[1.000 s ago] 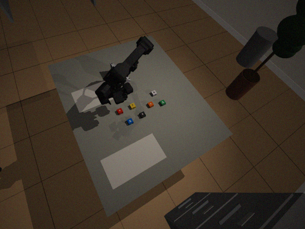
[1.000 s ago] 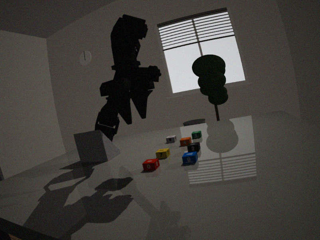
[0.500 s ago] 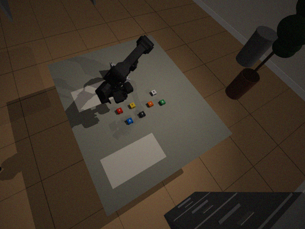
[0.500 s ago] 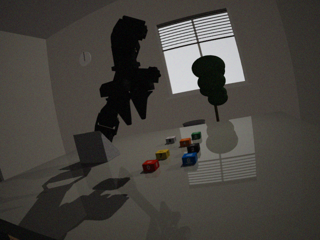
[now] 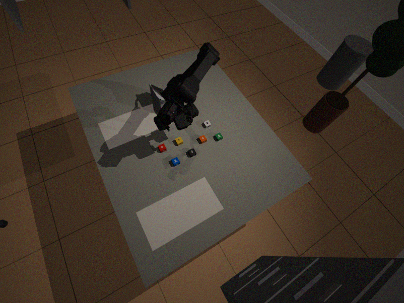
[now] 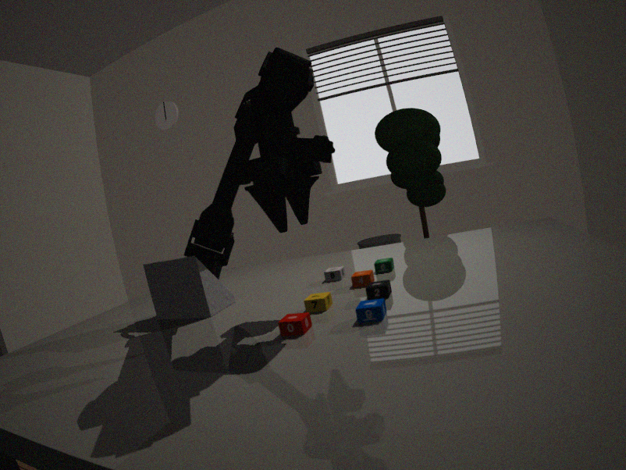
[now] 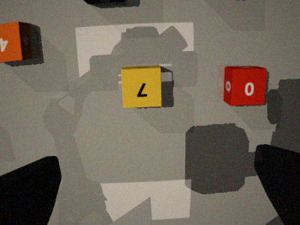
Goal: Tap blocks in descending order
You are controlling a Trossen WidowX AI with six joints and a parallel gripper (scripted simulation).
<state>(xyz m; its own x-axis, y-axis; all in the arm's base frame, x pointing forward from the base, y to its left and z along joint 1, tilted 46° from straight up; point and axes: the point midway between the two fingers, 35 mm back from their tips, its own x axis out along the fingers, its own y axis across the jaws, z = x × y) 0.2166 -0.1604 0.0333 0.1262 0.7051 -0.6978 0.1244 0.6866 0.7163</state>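
Now: gripper tip 12 cm above the blue block, 10 cm short of it and 7 cm to the left of it. Also, from my gripper tip: black block: 12 cm below, 10 cm ahead, 2 cm to the left; red block: 12 cm below, 9 cm to the right; yellow block: 12 cm below, 1 cm ahead.
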